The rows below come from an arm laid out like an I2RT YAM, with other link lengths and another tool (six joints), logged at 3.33 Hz.
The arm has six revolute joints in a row. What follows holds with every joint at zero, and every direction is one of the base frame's. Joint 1 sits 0.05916 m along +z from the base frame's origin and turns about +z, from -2.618 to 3.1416 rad. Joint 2 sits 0.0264 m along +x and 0.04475 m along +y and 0.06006 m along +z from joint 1 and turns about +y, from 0 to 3.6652 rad. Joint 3 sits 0.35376 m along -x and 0.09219 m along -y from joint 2 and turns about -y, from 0 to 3.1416 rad. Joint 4 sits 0.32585 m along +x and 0.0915 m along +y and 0.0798 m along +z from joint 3 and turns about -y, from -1.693 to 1.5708 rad. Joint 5 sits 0.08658 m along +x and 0.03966 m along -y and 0.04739 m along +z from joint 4 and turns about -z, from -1.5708 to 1.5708 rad. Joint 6 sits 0.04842 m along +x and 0.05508 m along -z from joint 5 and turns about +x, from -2.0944 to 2.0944 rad. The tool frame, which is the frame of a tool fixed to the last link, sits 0.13 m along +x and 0.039 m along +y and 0.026 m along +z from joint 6; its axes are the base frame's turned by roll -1.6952, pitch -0.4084 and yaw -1.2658 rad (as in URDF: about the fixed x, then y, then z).
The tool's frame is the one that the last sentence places.
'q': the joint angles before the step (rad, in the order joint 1, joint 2, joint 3, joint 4, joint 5, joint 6). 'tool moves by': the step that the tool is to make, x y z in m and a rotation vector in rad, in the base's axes. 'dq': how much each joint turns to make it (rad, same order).
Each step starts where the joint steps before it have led.
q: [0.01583, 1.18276, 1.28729, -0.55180, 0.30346, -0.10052]
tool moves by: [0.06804, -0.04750, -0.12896, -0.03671, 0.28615, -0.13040]
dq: [-0.06561, 0.26857, 0.00001, -0.01756, 0.07706, 0.00191]
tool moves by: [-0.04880, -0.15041, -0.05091, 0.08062, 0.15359, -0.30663]
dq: [-0.31509, 0.05645, -0.00002, -0.11977, -0.03966, 0.02824]
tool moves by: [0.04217, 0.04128, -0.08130, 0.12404, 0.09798, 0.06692]
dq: [0.07972, 0.16860, 0.00000, 0.01754, -0.06486, 0.06103]
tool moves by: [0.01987, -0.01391, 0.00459, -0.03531, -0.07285, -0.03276]
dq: [-0.00458, 0.02098, 0.00001, 0.09574, 0.02594, 0.01793]
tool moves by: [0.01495, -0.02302, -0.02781, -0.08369, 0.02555, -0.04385]
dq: [-0.00114, 0.07783, 0.00000, 0.08203, 0.09651, -0.01373]
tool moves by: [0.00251, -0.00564, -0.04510, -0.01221, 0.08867, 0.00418]
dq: [0.00000, 0.08394, 0.00002, 0.01258, 0.02938, -0.02518]
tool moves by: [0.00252, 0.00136, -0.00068, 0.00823, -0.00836, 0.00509]
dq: [-0.00002, 0.00266, -0.00003, 0.00803, -0.01146, 0.00075]
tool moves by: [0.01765, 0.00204, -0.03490, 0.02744, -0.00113, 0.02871]
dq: [0.00001, 0.07782, 0.00001, 0.07590, -0.03738, -0.01259]
